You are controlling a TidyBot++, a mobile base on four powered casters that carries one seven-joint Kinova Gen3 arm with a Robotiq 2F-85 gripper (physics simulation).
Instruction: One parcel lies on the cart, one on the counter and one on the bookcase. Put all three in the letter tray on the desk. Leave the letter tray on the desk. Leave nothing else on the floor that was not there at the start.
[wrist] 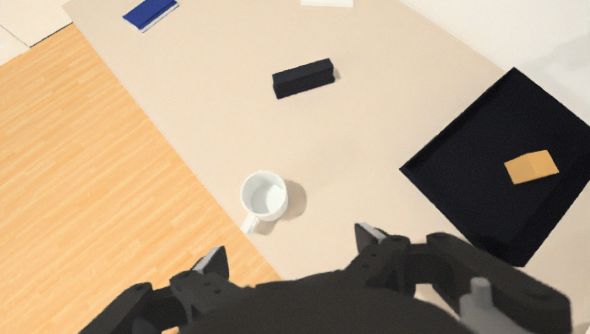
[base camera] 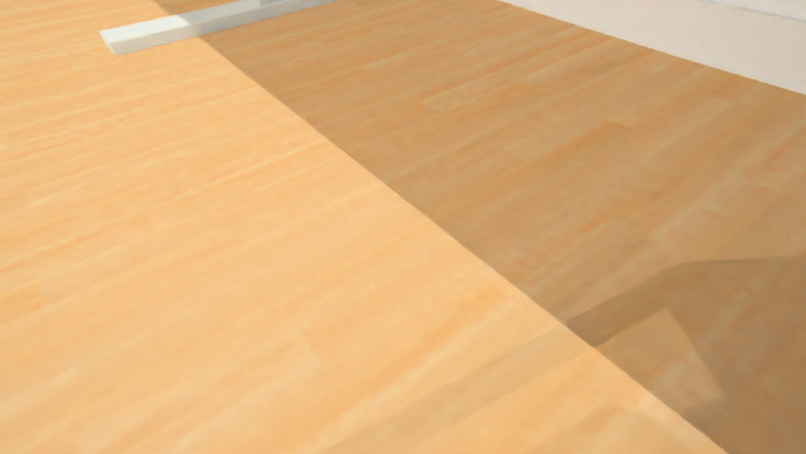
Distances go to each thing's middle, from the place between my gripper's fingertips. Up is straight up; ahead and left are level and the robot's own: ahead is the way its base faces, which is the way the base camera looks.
Labels:
My hand is 37 cm short of the black block [wrist: 286, 83], 29 cm above it and 8 cm to the left of it. Also, from my hand: black letter tray [wrist: 461, 171] 46 cm to the right, 28 cm below, 10 cm ahead.

